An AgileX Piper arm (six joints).
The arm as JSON. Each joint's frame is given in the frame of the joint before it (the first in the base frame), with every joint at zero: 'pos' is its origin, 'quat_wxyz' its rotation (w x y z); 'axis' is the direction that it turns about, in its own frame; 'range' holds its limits. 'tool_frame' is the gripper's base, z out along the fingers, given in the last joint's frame.
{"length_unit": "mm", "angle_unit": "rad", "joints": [
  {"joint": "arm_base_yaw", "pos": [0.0, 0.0, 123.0], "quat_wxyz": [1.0, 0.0, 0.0, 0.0], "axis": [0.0, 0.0, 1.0], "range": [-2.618, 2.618]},
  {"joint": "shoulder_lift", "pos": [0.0, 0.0, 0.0], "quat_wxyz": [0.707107, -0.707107, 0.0, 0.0], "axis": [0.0, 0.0, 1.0], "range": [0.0, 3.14]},
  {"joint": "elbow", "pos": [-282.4, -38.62, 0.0], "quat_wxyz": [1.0, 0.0, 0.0, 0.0], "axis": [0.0, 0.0, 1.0], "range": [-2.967, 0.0]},
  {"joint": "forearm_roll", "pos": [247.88, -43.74, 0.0], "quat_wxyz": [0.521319, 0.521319, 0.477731, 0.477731], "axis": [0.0, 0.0, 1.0], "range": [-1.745, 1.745]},
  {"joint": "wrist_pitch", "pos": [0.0, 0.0, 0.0], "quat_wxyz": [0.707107, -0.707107, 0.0, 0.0], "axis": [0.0, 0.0, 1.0], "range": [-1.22, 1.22]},
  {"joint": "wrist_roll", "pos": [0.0, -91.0, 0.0], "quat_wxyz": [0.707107, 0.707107, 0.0, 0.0], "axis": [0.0, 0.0, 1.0], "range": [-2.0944, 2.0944]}
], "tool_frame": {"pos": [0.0, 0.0, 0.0], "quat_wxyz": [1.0, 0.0, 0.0, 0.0]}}
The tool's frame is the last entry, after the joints.
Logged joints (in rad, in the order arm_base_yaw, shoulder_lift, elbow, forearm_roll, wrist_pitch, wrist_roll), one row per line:
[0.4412 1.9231 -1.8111 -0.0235 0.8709 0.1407]
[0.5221 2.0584 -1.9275 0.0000 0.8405 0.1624]
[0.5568 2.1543 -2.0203 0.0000 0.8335 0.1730]
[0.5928 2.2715 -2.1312 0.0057 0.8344 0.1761]
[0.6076 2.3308 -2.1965 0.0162 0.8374 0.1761]
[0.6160 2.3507 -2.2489 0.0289 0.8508 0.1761]
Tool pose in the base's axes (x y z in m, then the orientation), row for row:
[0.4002 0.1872 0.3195 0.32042 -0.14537 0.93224 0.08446]
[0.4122 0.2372 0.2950 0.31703 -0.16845 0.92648 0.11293]
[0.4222 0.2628 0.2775 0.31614 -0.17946 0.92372 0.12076]
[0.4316 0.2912 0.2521 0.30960 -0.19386 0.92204 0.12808]
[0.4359 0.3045 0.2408 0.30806 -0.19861 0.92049 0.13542]
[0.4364 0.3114 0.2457 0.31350 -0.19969 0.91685 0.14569]
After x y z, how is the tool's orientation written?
As a quaternion, w x y z.
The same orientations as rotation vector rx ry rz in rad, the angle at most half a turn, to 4 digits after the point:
[-0.3820 2.4497 0.2219]
[-0.4434 2.4387 0.2973]
[-0.4726 2.4325 0.3180]
[-0.5121 2.4359 0.3384]
[-0.5251 2.4337 0.3580]
[-0.5265 2.4175 0.3842]

